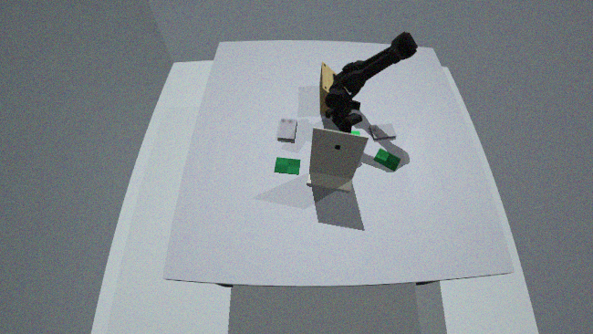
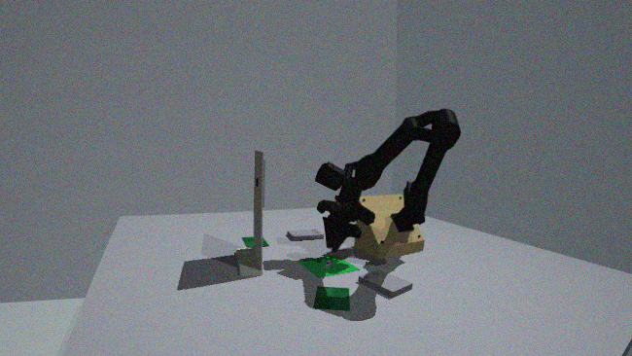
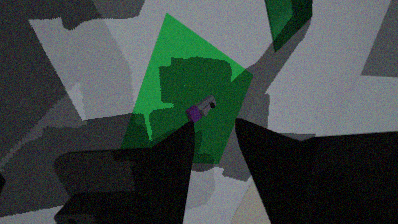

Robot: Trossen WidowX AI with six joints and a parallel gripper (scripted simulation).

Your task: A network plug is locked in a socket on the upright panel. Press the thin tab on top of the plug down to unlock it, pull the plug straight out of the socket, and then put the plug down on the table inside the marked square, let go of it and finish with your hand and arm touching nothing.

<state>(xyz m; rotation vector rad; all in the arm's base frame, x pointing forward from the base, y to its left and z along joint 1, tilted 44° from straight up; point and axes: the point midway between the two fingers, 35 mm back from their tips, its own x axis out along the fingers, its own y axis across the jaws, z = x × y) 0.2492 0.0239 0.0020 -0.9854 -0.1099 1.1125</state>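
Now: the purple plug 3 cm below my gripper tip, 1 cm to the left of it and 1 cm ahead of it. From my gripper tip the other things lie so: upright grey panel: 18 cm ahead, 9 cm above, 7 cm to the right; green marked square: 4 cm below, 1 cm to the left, 1 cm ahead.
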